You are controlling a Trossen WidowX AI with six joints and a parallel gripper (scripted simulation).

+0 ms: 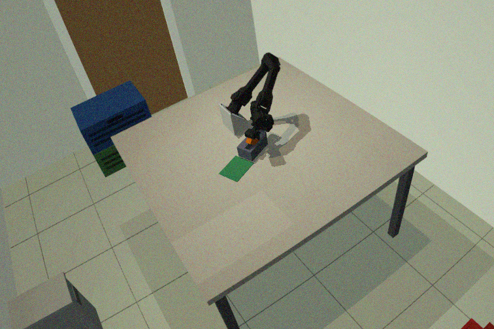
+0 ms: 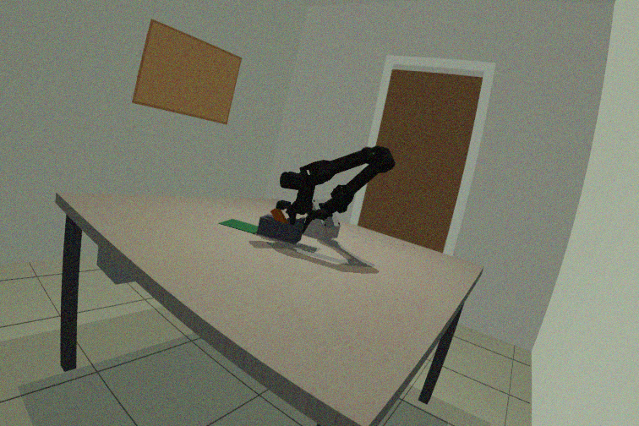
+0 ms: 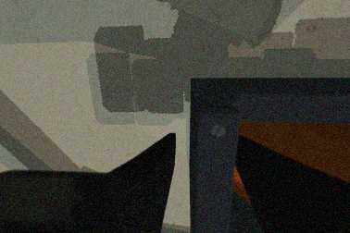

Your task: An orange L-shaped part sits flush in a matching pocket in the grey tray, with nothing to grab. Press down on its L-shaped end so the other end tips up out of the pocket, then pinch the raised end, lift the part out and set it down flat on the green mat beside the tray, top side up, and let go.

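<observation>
Now: the orange L-shaped part 10 mm ahead of my gripper tip, 50 mm to the right of it and 10 mm above it. Also, from my gripper tip: green mat 80 mm ahead, 210 mm to the right, 50 mm below.
</observation>
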